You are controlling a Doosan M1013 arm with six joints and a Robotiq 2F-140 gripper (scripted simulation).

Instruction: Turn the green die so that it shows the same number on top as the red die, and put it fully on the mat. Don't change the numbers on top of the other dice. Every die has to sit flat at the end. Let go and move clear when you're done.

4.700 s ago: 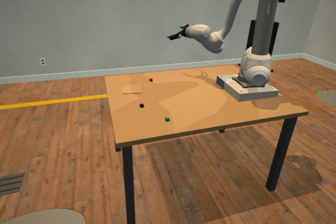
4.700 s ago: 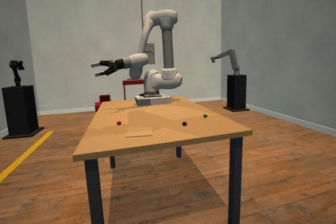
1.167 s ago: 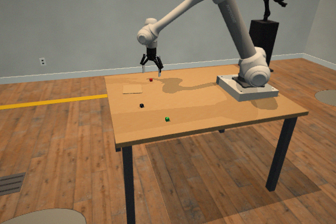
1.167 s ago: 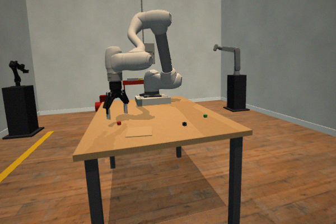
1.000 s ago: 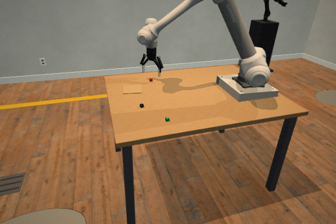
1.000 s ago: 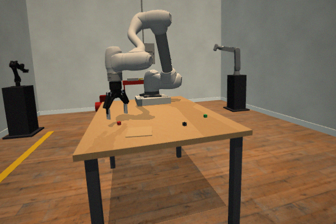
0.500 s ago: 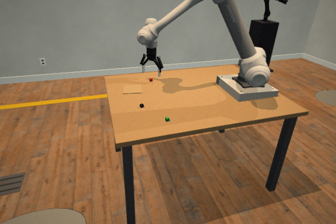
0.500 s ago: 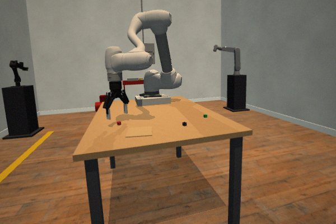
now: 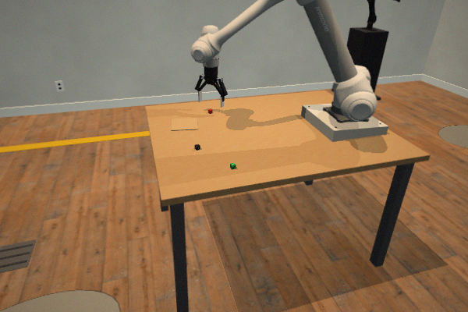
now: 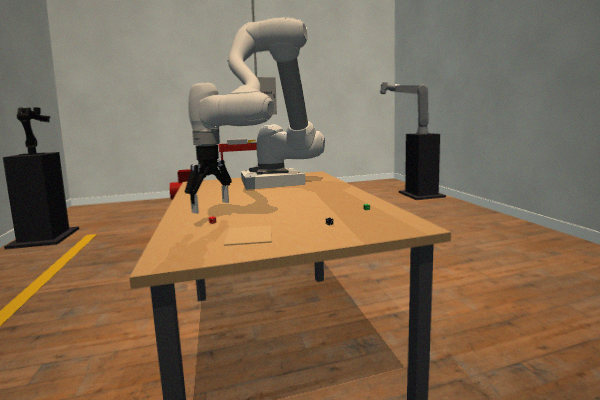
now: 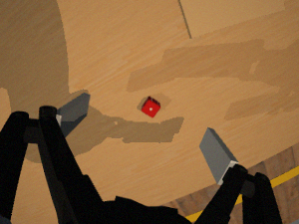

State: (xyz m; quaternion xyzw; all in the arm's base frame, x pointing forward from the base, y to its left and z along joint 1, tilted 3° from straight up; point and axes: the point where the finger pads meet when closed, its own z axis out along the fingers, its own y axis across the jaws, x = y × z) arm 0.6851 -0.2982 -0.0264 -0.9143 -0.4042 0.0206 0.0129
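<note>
The red die lies 50 mm below my hand. Also, from my hand: black die: 140 mm ahead, 400 mm to the left, 50 mm below; green die: 20 mm ahead, 590 mm to the left, 50 mm below; tan mat: 170 mm ahead, 120 mm to the left, 60 mm below.
</note>
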